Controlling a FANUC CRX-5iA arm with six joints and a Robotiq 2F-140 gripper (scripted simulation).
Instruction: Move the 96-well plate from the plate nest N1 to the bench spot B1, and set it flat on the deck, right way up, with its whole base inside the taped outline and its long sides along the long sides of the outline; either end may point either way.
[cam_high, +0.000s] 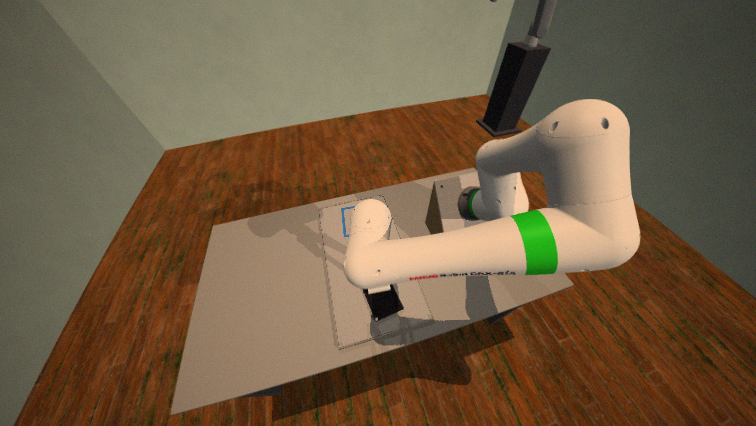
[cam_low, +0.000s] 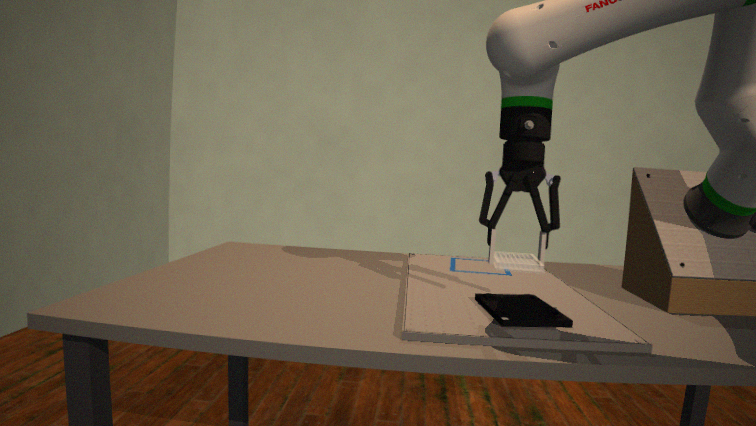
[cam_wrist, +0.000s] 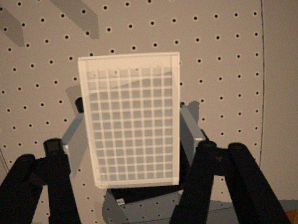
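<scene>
Now: hand 60 mm to the right of the black plate nest N1 and 90 mm above it. Round my hand: white 96-well plate (20 mm below).
</scene>
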